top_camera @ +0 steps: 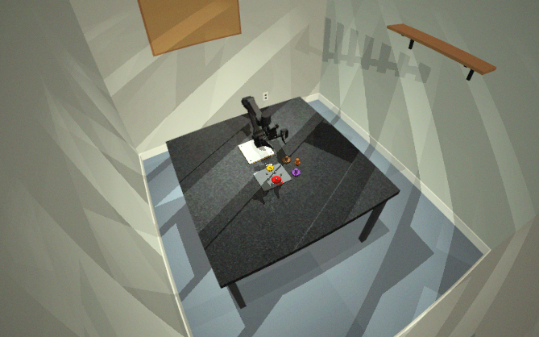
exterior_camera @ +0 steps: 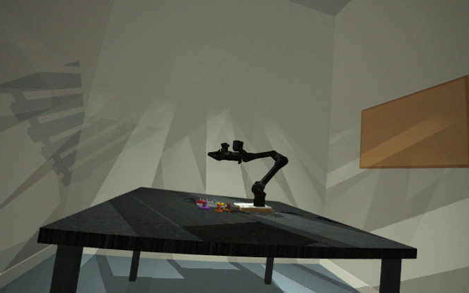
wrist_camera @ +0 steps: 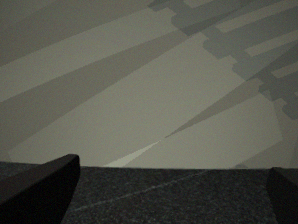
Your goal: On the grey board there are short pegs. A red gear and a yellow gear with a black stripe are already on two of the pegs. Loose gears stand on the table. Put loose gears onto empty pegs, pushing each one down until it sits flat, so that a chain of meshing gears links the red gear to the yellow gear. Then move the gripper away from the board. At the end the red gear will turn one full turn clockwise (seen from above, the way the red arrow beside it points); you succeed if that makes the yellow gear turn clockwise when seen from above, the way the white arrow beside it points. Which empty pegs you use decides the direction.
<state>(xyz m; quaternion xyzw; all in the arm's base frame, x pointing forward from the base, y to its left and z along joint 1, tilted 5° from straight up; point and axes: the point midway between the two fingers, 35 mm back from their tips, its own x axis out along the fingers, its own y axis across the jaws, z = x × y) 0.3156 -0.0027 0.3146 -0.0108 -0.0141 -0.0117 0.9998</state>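
My gripper tip is now 300 mm above the brown gear, 150 mm past it and 130 mm to the right of it. Round my gripper tip: yellow gear (300 mm below, 130 mm behind, 10 mm to the right); then red gear (300 mm below, 20 mm to the right, 10 mm behind); then purple gear (300 mm below, 130 mm to the left, 10 mm behind).
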